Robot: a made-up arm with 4 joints. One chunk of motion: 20 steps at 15 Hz.
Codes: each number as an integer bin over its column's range. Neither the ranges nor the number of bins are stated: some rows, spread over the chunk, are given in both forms.
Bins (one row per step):
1: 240 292 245 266
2: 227 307 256 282
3: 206 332 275 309
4: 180 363 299 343
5: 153 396 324 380
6: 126 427 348 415
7: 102 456 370 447
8: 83 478 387 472
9: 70 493 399 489
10: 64 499 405 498
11: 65 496 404 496
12: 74 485 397 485
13: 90 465 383 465
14: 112 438 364 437
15: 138 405 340 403
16: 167 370 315 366
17: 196 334 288 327
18: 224 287 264 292
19: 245 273 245 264
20: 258 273 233 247
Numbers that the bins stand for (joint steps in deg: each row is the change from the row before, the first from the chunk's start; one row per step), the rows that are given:
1: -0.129 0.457 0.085 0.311
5: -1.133 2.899 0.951 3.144
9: -2.092 5.177 1.773 5.853
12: -2.046 4.989 1.751 5.754
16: -0.972 2.289 0.852 2.796
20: 0.079 0.011 -0.047 -0.161
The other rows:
2: -0.279 0.809 0.205 0.709
3: -0.522 1.396 0.414 1.380
4: -0.822 2.124 0.677 2.225
6: -1.445 3.627 1.214 4.014
7: -1.722 4.308 1.455 4.809
8: -1.942 4.825 1.641 5.431
10: -2.161 5.318 1.838 6.077
11: -2.150 5.248 1.827 6.027
13: -1.861 4.520 1.597 5.257
14: -1.607 3.886 1.389 4.561
15: -1.307 3.111 1.126 3.716
17: -0.637 1.443 0.556 1.827
18: -0.314 0.340 0.293 0.957
19: -0.071 0.011 0.085 0.261

